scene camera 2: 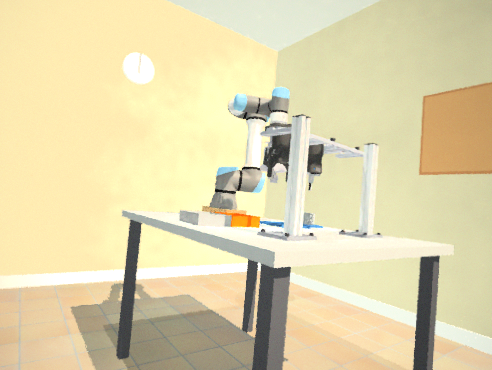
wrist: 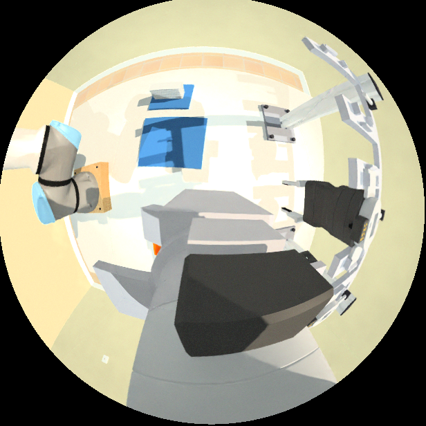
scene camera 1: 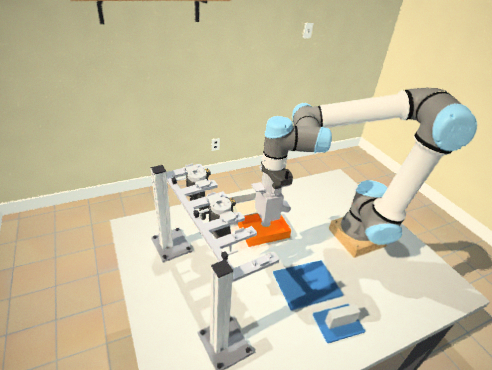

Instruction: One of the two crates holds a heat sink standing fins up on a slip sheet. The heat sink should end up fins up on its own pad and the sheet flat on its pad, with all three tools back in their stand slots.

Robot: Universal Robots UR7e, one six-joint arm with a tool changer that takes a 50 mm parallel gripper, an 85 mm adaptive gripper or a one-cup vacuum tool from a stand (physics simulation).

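Seen in the pictures: arm's base, origin of the base link: (scene camera 2: 223,208) (scene camera 1: 358,227).
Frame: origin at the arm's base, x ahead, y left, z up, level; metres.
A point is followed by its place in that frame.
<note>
The arm carries the light grey vacuum tool (scene camera 1: 266,223) @(x 0.451, y -0.020, z 0.154 m), high beside the stand's open slots; no sheet shows under its cup, and the tip is hidden in the wrist view. The heat sink (scene camera 1: 342,316) @(x 0.335, y 0.323, z 0.016 m) (scene camera 2: 309,218) @(x 0.337, y 0.318, z -0.011 m) (wrist: 167,92) stands fins up on the small blue pad (scene camera 1: 332,336) @(x 0.374, y 0.345, z -0.042 m) (wrist: 170,105). The larger blue pad (scene camera 1: 288,291) @(x 0.422, y 0.144, z -0.042 m) (wrist: 196,147) lies beside it; I cannot tell whether a sheet lies on it. The stand (scene camera 1: 162,215) @(x 0.778, y -0.200, z 0.137 m) (scene camera 2: 299,185) @(x 0.794, y -0.230, z 0.109 m) (wrist: 320,105) holds the black adaptive gripper (scene camera 2: 272,157) and the black parallel gripper (scene camera 2: 315,159) (wrist: 330,210).
An orange crate (scene camera 1: 272,237) @(x 0.360, y -0.101, z -0.028 m) (scene camera 2: 245,220) @(x 0.458, y -0.175, z -0.026 m) (wrist: 157,248) stands behind the tool in scene camera 1, beside a light grey crate (scene camera 2: 200,218) @(x 0.462, y -0.375, z -0.026 m). The stand's second post (scene camera 1: 221,315) @(x 0.725, y 0.257, z 0.155 m) (scene camera 2: 369,190) @(x 0.736, y 0.217, z 0.134 m) rises at its other end. The arm's wooden base (scene camera 1: 357,245) @(x 0.071, y 0.080, z -0.001 m) (wrist: 104,187) is across the table.
</note>
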